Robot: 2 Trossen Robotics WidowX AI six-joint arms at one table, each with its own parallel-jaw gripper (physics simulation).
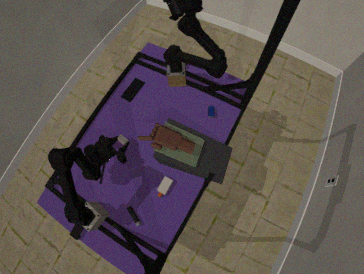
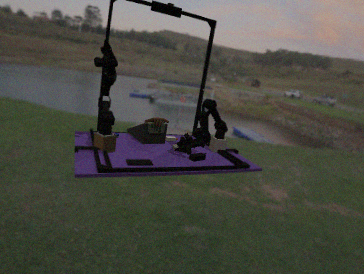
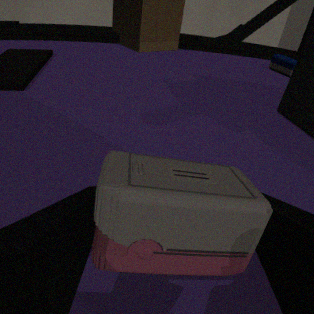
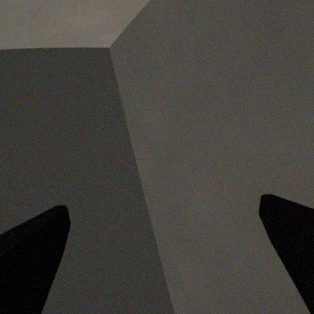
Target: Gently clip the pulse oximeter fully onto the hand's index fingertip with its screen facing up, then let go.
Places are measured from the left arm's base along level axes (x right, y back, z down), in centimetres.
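Pixels of known places: left gripper, between the fingertips: [image 1: 125,138] [image 2: 173,147] [image 3: 172,198]; right gripper, between the fingertips: [image 2: 107,43] [image 4: 165,210]; left arm's base, origin of its link: [image 1: 87,216] [image 2: 219,138]; right arm's base, origin of its link: [image 1: 176,67] [image 2: 105,133].
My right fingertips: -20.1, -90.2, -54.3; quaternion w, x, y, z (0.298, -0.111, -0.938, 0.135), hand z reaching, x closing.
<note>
Ahead of a thing's pixels: the offset from my right fingertips to its top centre, as dx, dy, dz. "pt": to the spot under its first point. Level surfaces: height alone.
My left gripper [image 1: 121,144] [image 2: 177,147] is shut on the pulse oximeter {+7.7, +51.4, +57.9} [image 1: 123,139] [image 3: 177,212], a grey clip with a pink underside, its grey face up. It holds it low over the purple mat {dz +64.8} [image 1: 159,109], a little left of the brown hand's [image 1: 167,138] [image 2: 156,120] outstretched index finger [image 1: 145,138]. The hand lies on a green pad {pt +41.2, +41.0, +53.3} [image 1: 187,159] atop a dark wedge {pt +53.0, +31.3, +60.5} [image 1: 219,160]. My right gripper [image 4: 165,210] is open and empty, raised high at the back and facing a grey wall.
On the mat lie a blue block {+34.9, +11.1, +61.6} [image 1: 211,111] [image 3: 283,63], a white box with an orange tip {+38.8, +57.3, +62.0} [image 1: 164,185], a dark cylinder {+35.6, +77.4, +62.1} [image 1: 133,215] and a black flat plate {-11.1, +24.5, +64.0} [image 1: 132,89] [image 3: 22,66]. A black frame [image 1: 268,51] rings the mat.
</note>
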